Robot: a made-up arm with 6 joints.
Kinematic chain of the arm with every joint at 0, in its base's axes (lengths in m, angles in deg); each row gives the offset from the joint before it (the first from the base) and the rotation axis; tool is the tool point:
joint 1: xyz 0 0 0.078 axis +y
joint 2: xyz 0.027 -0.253 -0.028 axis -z
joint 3: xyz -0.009 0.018 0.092 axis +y
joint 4: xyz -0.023 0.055 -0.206 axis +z
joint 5: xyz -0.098 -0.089 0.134 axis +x
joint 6: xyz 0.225 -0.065 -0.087 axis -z
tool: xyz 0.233 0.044 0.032
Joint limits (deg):
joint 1: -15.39..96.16
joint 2: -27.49..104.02
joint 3: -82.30..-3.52
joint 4: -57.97..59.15
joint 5: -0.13..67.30
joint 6: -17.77..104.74
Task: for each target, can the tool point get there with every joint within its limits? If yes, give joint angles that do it. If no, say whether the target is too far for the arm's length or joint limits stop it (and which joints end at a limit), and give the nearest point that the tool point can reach.
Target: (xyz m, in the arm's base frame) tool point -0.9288 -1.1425 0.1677
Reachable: no: too far | nearest point -0.2651 -0.5477 0.1630 | short by 0.891 m
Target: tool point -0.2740 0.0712 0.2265
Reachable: no: joint limits stop it (at a limit: joint 3, joint 4) | nearest point -0.2244 0.0175 0.1996 | short by 0.078 m
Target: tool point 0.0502 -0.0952 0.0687
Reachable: no: joint limits stop it (at a limit: joint 2, joint 3, joint 6) | nearest point 0.1721 0.0637 0.0461 | short by 0.201 m
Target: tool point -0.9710 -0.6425 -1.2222
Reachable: no: too far | nearest point -0.2282 -0.3600 -0.3032 | short by 1.215 m
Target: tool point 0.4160 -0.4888 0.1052
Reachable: yes | joints 17.04 68.71 -44.38 48.89 42.81 23.44
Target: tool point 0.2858 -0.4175 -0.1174
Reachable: yes | joints 45.76 -0.25 -34.89 -24.99 56.42 17.44
